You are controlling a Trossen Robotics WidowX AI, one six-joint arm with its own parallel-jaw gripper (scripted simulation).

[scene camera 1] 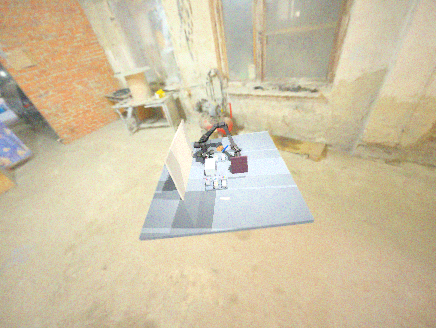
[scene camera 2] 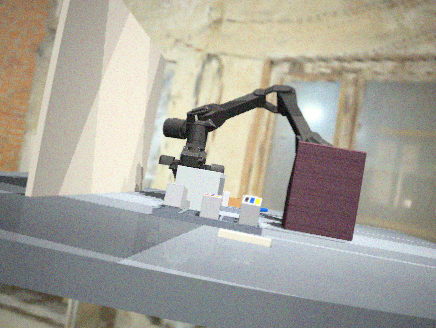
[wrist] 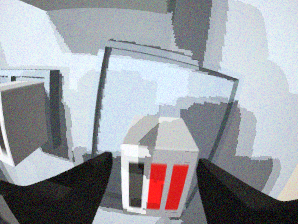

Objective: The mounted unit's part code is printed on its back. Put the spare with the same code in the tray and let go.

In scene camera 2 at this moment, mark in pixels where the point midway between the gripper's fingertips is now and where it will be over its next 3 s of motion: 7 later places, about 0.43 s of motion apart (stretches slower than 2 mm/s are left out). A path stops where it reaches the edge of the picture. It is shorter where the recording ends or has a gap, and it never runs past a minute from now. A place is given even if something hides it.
My gripper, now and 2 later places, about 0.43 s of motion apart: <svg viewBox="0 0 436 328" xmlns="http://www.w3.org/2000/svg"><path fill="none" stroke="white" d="M186 194L190 169L192 158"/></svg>
